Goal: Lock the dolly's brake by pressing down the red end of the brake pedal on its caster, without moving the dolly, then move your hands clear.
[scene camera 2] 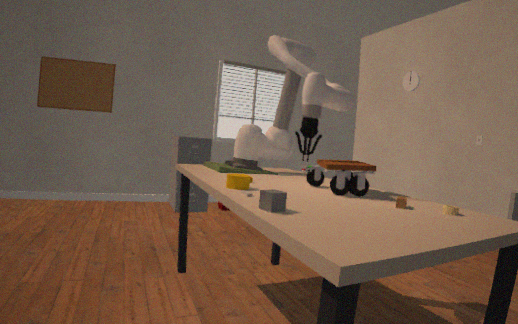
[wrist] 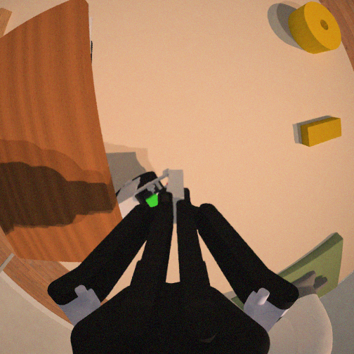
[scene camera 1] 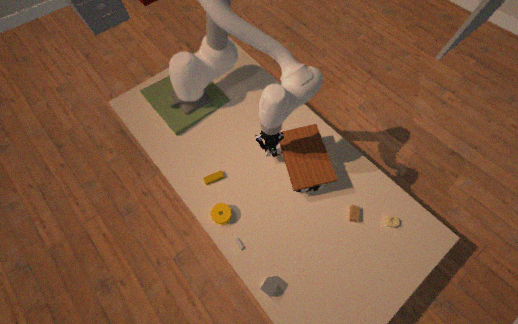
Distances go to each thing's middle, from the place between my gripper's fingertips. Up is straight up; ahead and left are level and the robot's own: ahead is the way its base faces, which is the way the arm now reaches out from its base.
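With the wooden dolly point(scene camera 1: 309, 167) as my reference, I find my hand 120 mm to the right of it, 130 mm short of it and 20 mm above it.
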